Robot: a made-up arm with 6 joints.
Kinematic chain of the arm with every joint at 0, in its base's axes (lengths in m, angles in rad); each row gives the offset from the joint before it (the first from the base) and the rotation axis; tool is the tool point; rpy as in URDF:
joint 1: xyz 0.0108 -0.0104 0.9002 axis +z
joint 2: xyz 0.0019 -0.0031 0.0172 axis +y
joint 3: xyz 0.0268 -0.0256 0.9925 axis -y
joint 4: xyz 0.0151 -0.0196 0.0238 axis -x
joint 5: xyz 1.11 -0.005 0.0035 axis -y
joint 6: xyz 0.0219 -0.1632 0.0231 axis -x
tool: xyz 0.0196 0.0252 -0.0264 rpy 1.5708 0 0
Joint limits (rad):
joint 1: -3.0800..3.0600
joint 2: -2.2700..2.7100
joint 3: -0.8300..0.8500
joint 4: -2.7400..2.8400
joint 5: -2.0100..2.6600
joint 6: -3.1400..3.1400
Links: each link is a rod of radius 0.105 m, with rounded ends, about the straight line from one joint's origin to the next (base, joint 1, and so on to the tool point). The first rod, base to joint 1, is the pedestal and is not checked.
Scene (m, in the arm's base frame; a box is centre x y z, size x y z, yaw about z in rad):
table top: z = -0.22
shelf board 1: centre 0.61 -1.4 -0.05 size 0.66 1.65 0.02 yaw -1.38
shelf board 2: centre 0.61 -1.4 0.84 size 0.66 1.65 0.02 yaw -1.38
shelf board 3: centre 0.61 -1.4 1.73 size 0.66 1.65 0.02 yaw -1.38
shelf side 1: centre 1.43 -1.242 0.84 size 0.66 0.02 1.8 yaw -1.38
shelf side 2: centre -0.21 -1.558 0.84 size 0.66 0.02 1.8 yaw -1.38
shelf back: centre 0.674 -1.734 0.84 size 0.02 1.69 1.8 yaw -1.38
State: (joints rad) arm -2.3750 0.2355 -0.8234 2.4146 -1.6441 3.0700
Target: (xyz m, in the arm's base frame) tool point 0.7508 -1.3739 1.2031
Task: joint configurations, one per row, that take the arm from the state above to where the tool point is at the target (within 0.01 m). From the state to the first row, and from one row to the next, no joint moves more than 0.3 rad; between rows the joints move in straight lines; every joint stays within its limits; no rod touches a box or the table.
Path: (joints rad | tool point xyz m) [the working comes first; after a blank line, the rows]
Joints at the target: -1.1238 0.5098 -0.1407 2.4573 -1.6062 3.0666
Straight joint move there: touches shelf side 2.

1: -2.0998 0.2064 -0.8250 2.3486 -1.6389 3.0502 | -0.4407 -0.9012 0.9788
2: -1.8246 0.1774 -0.8267 2.2827 -1.6337 3.0305 | -0.1926 -0.9896 1.0102
3: -1.5493 0.1483 -0.8284 2.2167 -1.6285 3.0107 | 0.0699 -1.0086 1.0416
4: -1.2741 0.1193 -0.8300 2.1508 -1.6232 2.9909 | 0.3275 -0.9574 1.0725
5: -1.2240 0.2494 -0.6002 2.2529 -1.6176 3.0162 | 0.4592 -1.1204 1.1276
6: -1.1739 0.3796 -0.3704 2.3551 -1.6119 3.0414 | 0.6016 -1.2599 1.1712
7: -1.1238 0.5098 -0.1407 2.4573 -1.6062 3.0666 | 0.7508 -1.3739 1.2030

